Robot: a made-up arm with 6 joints. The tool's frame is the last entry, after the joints.
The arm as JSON. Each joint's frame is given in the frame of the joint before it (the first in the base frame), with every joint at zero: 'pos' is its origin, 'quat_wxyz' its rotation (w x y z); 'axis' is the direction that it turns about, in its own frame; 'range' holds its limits. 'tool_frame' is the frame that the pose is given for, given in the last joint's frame.
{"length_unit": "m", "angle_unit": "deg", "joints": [
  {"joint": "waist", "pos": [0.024, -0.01, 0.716], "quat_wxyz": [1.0, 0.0, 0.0, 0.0], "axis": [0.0, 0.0, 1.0], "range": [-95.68, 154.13]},
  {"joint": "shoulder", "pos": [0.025, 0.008, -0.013], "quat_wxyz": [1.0, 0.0, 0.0, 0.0], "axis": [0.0, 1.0, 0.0], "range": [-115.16, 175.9]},
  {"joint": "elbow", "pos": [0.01, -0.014, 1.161], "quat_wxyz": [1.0, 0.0, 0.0, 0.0], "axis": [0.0, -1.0, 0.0], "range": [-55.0, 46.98]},
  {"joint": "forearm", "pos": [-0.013, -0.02, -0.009], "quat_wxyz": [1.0, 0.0, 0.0, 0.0], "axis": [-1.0, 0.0, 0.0], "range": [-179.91, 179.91]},
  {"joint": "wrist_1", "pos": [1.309, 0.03, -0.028], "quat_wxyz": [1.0, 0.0, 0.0, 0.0], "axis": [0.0, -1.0, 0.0], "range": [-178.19, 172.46]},
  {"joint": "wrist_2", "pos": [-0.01, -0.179, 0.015], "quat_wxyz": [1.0, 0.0, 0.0, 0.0], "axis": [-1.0, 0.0, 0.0], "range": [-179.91, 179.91]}
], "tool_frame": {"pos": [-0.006, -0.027, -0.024], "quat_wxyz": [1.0, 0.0, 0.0, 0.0]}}
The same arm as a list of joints. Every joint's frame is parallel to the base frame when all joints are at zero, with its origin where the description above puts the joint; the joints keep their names.
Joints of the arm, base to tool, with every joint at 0 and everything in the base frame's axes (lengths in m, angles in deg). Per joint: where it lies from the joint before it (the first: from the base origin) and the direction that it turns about. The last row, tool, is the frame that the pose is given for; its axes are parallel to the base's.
waist: axis +z xyz 0.024 -0.01 0.716
shoulder: axis +y xyz 0.025 0.008 -0.013
elbow: axis -y xyz 0.01 -0.014 1.161
forearm: axis -x xyz -0.013 -0.02 -0.009
wrist_1: axis -y xyz 1.309 0.03 -0.028
wrist_2: axis -x xyz -0.01 -0.179 0.015
tool: xyz -0.006 -0.027 -0.024
Joint limits (deg, base to tool): -95.68..154.13 -115.16..175.9 -55..46.98 -179.91..179.91 -178.19..172.46 -179.91..179.91

